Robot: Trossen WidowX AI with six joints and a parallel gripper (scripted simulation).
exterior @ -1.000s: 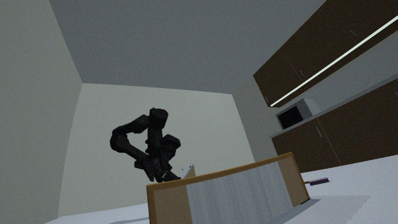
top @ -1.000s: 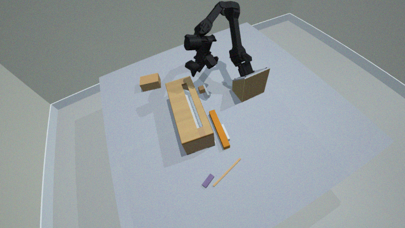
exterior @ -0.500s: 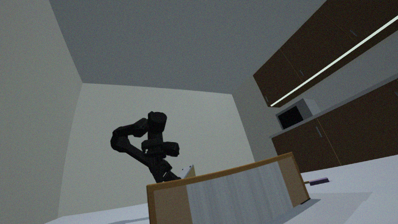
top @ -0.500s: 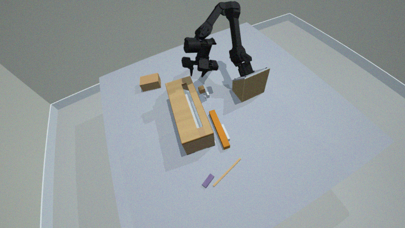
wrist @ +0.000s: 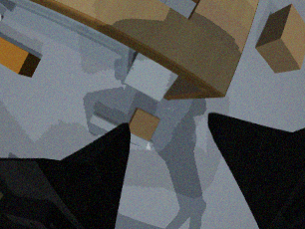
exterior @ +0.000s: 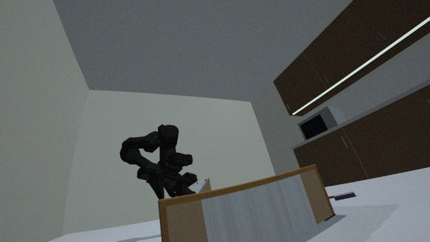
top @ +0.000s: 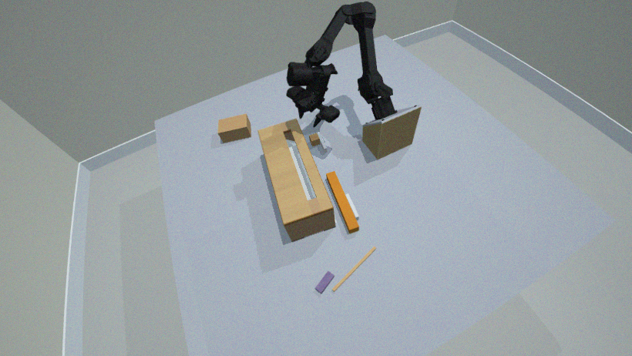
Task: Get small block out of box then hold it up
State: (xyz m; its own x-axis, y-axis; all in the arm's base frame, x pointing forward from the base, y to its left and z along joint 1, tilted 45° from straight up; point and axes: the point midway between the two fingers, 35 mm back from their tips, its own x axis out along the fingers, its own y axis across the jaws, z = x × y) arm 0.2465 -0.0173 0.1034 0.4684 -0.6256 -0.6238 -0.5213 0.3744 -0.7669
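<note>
Right now the small brown block is 20 mm behind my gripper tip and 100 mm below it. Also, from my gripper tip: purple block: 120 mm ahead, 510 mm to the left, 110 mm below; then small tan box: 270 mm ahead, 190 mm to the right, 80 mm below.
</note>
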